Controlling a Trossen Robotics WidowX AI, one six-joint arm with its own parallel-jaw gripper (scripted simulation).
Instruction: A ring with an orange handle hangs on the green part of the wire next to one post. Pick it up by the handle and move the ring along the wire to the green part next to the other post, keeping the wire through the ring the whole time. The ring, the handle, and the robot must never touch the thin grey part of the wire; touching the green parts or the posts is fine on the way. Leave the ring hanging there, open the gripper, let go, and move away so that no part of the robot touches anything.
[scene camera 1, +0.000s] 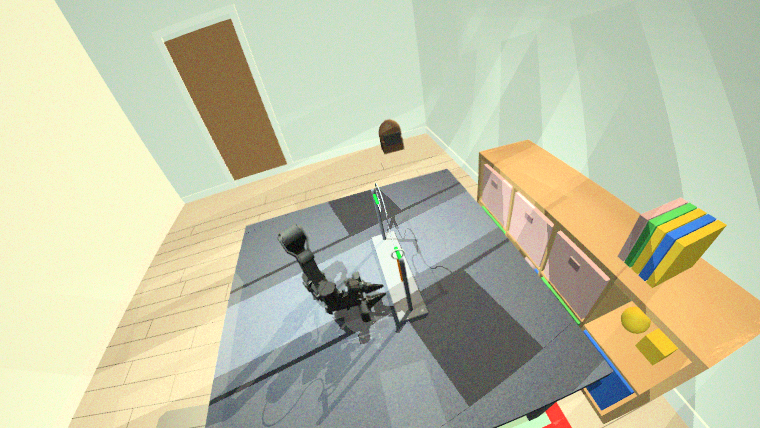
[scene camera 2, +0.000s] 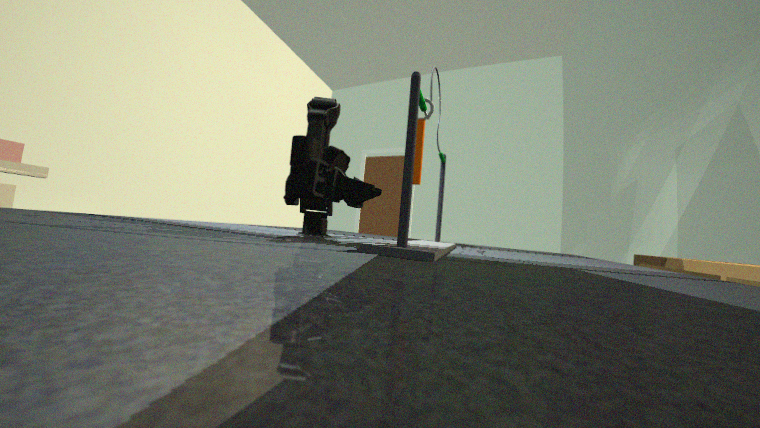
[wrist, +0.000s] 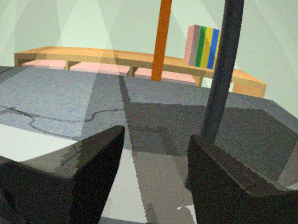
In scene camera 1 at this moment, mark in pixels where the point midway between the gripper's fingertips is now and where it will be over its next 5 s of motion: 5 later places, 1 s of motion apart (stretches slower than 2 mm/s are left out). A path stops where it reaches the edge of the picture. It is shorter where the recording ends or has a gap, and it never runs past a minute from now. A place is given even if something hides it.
My gripper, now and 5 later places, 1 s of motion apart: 384, 289; 396, 278; 410, 274; 410, 272; 409, 268; 405, 257
